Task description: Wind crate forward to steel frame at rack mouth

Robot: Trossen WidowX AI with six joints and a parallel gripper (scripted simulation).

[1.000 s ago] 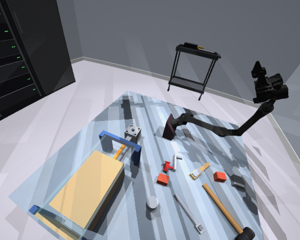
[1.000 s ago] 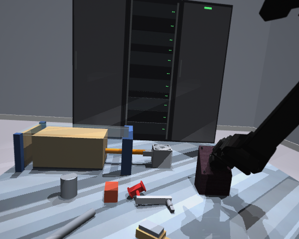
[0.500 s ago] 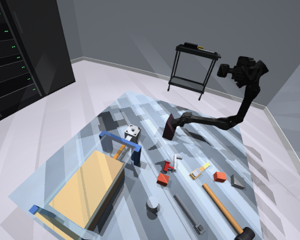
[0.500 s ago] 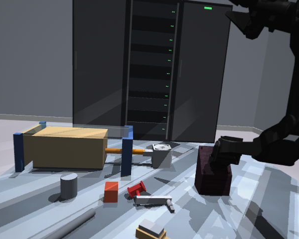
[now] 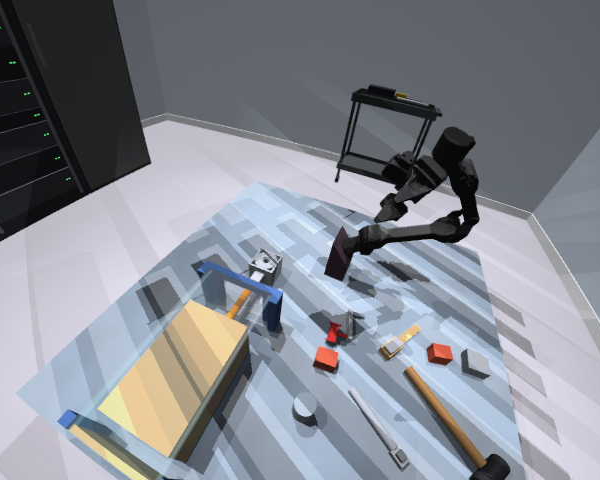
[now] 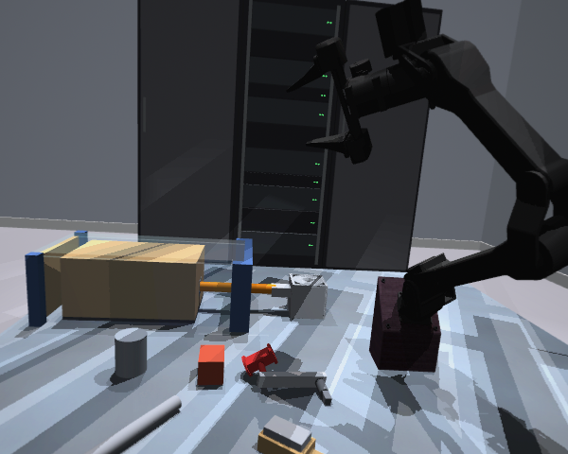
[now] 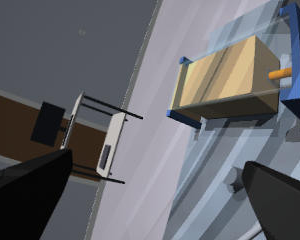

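Now: the crank handle 450 mm below my gripper tip, 30 mm to the left of it and 10 mm behind it. From my gripper tip the other things lie so: red knob (440 mm below, 30 mm ahead, 10 mm to the left); grey winch (440 mm below, 320 mm to the right, 80 mm behind); frame (360 mm below, 300 mm to the right, 90 mm ahead).
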